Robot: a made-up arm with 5 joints.
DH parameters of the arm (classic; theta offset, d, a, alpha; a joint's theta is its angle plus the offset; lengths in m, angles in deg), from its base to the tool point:
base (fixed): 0 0 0.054 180
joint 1: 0 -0.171 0.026 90
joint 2: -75.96 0 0.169 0
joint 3: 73.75 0 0.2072 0
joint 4: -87.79 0.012 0 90
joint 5: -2.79 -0.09 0 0
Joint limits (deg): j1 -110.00..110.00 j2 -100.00..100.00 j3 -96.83..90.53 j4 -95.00..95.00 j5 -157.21..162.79
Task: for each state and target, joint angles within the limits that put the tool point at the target. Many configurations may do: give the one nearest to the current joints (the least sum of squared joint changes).
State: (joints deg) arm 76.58 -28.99 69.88 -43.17 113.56
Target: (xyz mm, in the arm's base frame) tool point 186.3 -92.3 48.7
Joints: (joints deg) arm 39.17 7.14 78.85 -30.79 113.56
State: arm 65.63 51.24 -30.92 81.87 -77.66
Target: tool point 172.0 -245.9 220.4
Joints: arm 66.89 6.93 1.01 95.00 -77.66
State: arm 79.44 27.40 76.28 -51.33 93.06
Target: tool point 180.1 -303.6 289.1
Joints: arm 69.54 -1.31 29.34 -56.96 93.06
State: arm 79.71 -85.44 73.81 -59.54 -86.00
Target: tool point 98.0 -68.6 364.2
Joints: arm 65.79 -89.33 73.93 -61.38 -86.00
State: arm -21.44 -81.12 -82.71 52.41 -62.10
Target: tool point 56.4 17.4 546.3
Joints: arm -39.05 -46.78 -43.19 73.12 -62.10
